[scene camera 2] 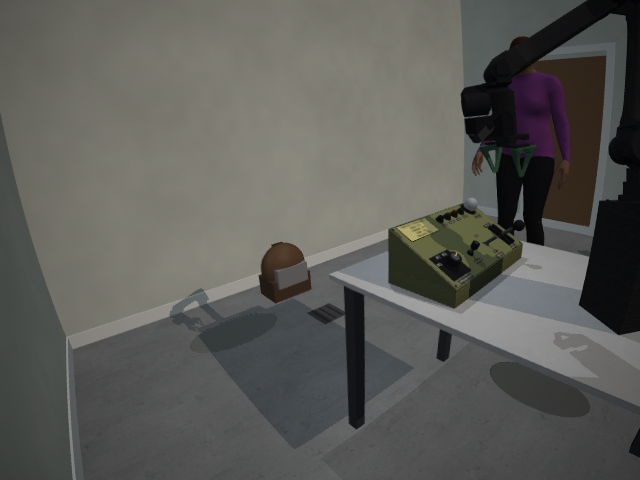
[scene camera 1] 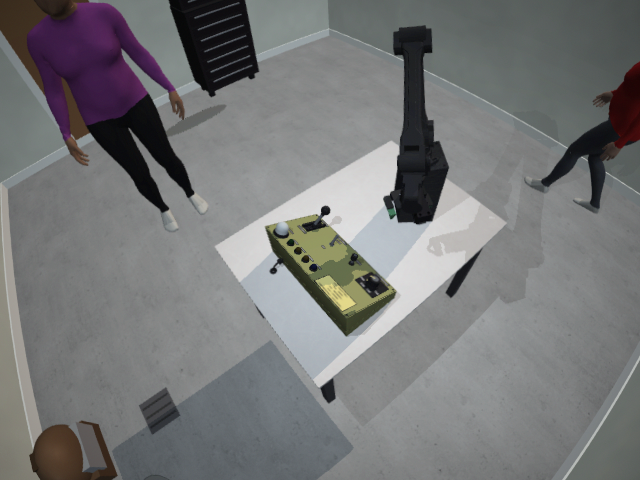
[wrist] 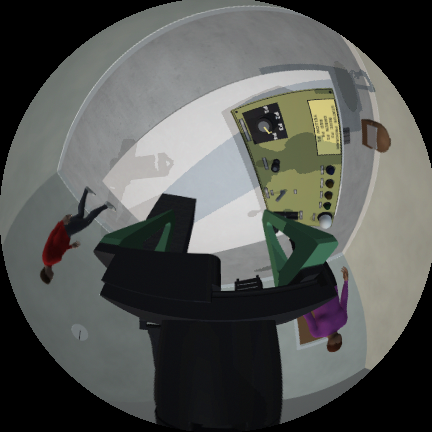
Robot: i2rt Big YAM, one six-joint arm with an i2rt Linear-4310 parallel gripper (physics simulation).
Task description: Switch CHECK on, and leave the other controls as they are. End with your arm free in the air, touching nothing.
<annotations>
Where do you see an olive control box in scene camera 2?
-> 416, 249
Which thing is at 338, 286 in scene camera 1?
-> An olive control box.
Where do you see an olive control box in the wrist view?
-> At 306, 141
</annotations>
